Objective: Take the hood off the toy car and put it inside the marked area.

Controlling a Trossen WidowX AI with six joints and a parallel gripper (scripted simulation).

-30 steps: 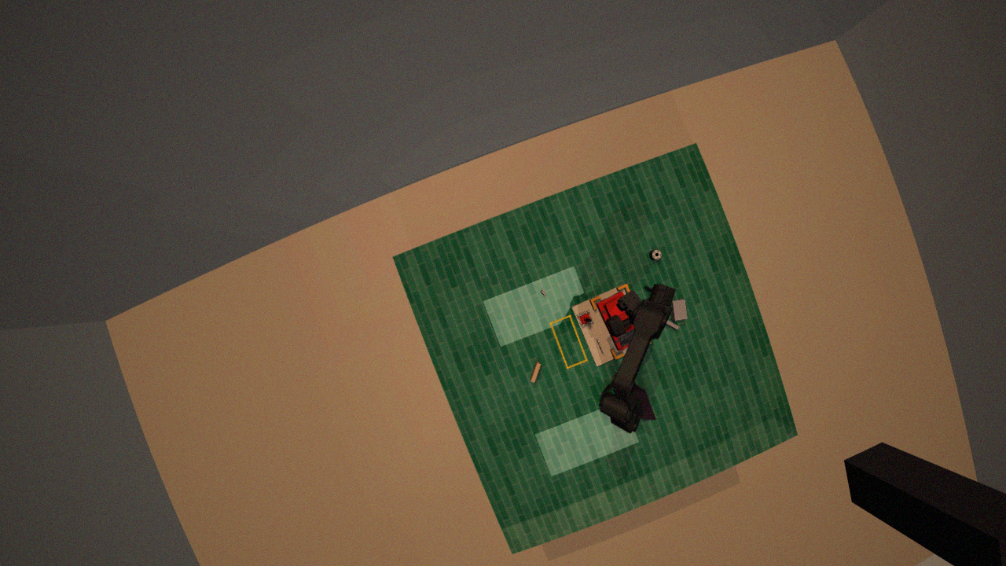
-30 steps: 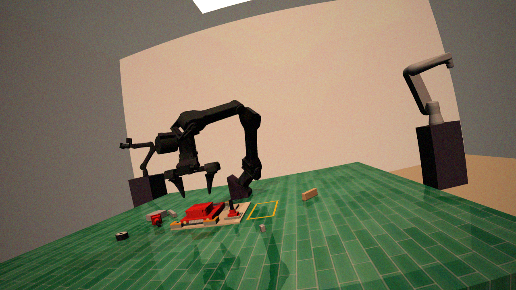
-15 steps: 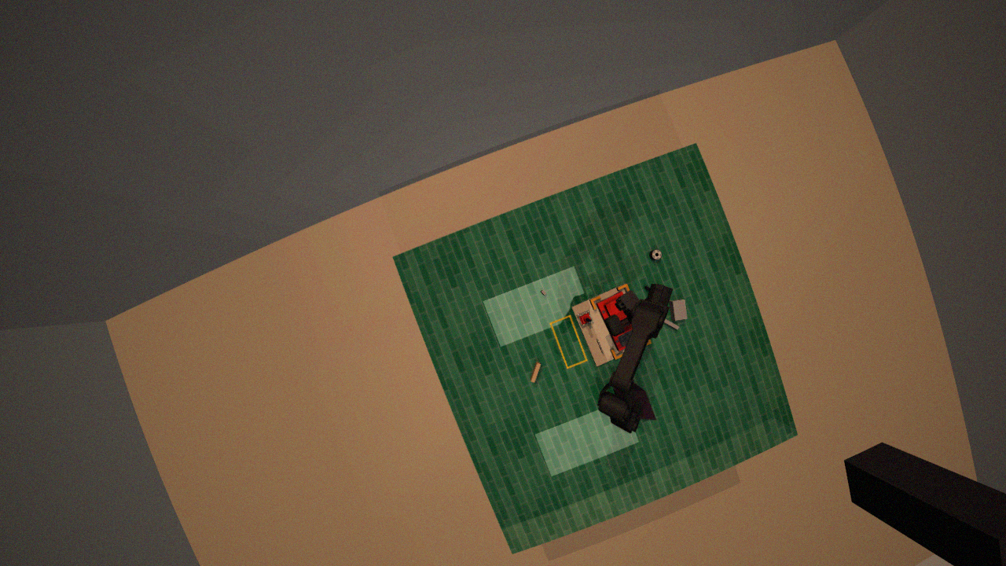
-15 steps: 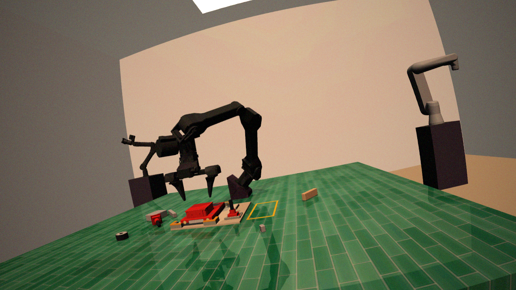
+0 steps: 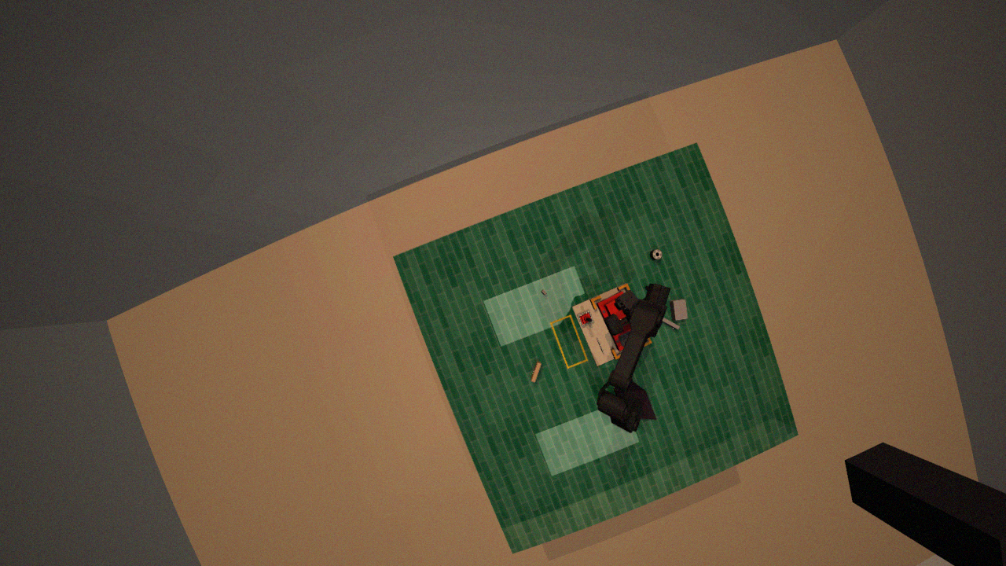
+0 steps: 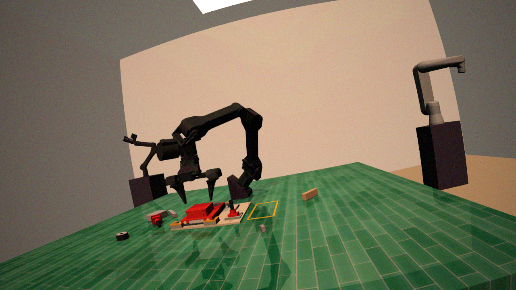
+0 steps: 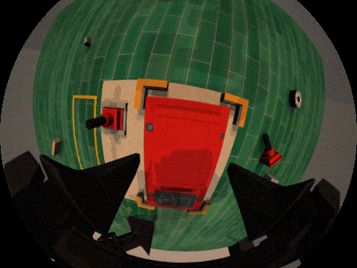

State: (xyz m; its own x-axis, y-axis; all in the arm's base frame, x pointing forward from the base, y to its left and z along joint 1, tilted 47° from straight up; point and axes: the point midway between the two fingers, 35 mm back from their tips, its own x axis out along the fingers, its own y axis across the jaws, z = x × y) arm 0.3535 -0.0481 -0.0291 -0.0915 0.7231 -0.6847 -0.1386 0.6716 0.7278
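Now: gripper tip 2 cm above the red hood. The rest, counted from my gripper tip: black wheel (22 cm to the right, 16 cm ahead, 6 cm below); then tan block (36 cm to the left, 13 cm behind, 5 cm below).
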